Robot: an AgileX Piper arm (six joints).
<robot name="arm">
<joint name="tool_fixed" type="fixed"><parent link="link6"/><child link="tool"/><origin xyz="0 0 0" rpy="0 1.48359 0"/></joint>
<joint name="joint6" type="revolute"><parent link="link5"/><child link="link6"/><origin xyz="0.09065 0 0.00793" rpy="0 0 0"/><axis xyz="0.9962 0 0.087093"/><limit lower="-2.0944" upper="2.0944"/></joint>
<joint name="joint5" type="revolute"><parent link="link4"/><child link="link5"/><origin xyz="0 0 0" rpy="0 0 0"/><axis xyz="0 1 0"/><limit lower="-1.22" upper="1.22"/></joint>
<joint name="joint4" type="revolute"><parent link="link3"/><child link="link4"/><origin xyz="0.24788 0 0.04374" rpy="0 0 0"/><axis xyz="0.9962 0 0.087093"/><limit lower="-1.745" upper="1.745"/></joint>
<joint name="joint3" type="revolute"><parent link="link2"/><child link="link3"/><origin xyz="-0.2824 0 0.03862" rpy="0 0 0"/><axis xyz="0 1 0"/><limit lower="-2.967" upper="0"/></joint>
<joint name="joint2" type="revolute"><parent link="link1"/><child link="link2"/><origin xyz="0 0 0" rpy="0 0 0"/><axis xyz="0 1 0"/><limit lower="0" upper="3.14"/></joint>
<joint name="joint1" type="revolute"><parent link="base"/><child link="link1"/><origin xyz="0 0 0.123" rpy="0 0 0"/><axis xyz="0 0 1"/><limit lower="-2.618" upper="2.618"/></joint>
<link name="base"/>
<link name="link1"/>
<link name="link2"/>
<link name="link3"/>
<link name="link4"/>
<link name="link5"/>
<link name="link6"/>
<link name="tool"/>
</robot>
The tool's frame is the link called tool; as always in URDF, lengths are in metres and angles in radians.
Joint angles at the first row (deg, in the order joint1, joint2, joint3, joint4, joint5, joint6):
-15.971 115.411 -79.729 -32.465 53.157 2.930
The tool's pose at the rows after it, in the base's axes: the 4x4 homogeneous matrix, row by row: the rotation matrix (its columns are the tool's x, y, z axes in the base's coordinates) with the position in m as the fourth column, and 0 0 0 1 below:
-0.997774 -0.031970 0.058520 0.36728; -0.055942 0.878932 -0.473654 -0.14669; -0.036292 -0.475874 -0.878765 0.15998; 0 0 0 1
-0.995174 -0.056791 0.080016 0.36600; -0.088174 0.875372 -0.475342 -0.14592; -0.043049 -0.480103 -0.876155 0.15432; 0 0 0 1
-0.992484 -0.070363 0.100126 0.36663; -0.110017 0.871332 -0.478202 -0.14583; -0.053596 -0.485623 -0.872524 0.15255; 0 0 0 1
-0.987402 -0.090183 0.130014 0.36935; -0.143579 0.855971 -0.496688 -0.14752; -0.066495 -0.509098 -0.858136 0.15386; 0 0 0 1
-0.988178 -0.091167 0.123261 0.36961; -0.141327 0.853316 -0.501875 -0.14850; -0.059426 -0.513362 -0.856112 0.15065; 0 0 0 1
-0.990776 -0.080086 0.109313 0.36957; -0.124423 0.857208 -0.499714 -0.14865; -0.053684 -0.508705 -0.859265 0.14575; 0 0 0 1
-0.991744 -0.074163 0.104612 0.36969; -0.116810 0.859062 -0.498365 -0.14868; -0.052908 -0.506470 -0.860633 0.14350; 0 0 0 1
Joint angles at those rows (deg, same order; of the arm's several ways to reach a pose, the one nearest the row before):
-15.971 115.413 -76.528 -35.081 49.845 2.929
-15.971 115.411 -74.981 -36.240 47.374 2.929
-15.970 115.411 -74.424 -37.070 45.807 2.931
-15.972 115.411 -74.425 -39.254 44.276 3.156
-16.010 115.934 -74.426 -39.956 44.287 3.765
-16.009 116.642 -74.427 -39.956 44.508 4.757
-16.008 116.967 -74.427 -39.956 44.509 5.260

